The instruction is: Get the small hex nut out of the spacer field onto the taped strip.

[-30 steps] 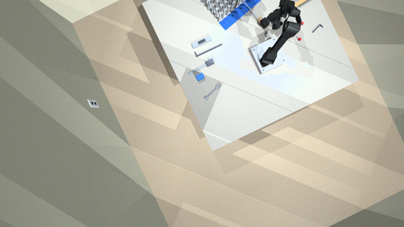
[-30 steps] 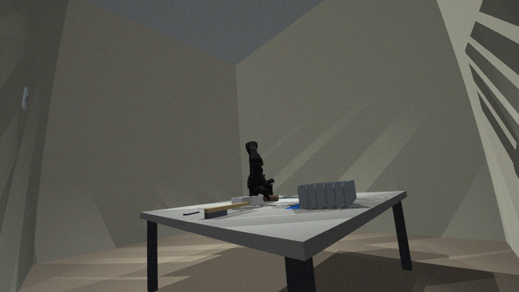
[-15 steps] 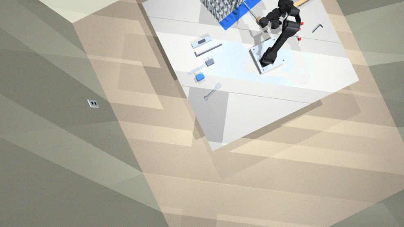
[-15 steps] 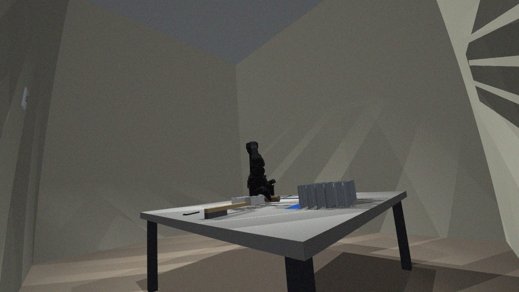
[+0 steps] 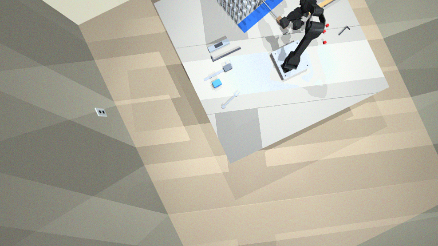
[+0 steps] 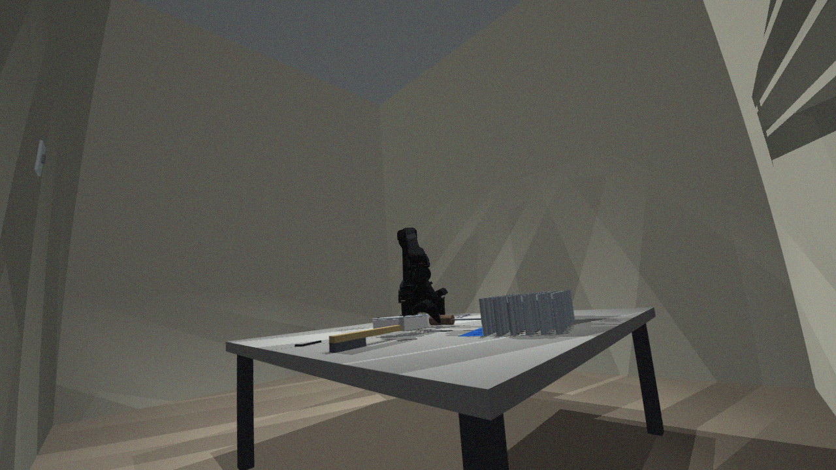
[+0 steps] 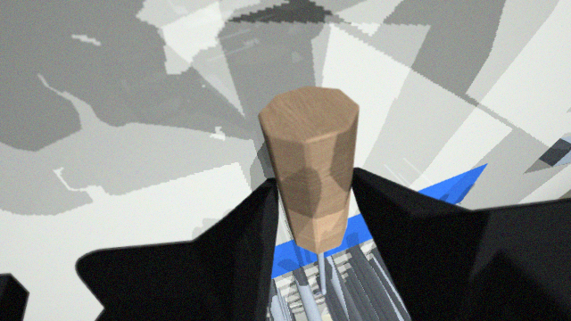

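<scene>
Right now the blue taped strip is 150 mm ahead of my gripper tip, 90 mm to the left of it and 40 mm below it. Round my gripper tip: wooden-handled pick (100 mm ahead, 30 mm to the left); then grey bar (470 mm to the left, 50 mm ahead, 20 mm below); then blue block (600 mm to the left, 200 mm behind, 20 mm below).
</scene>
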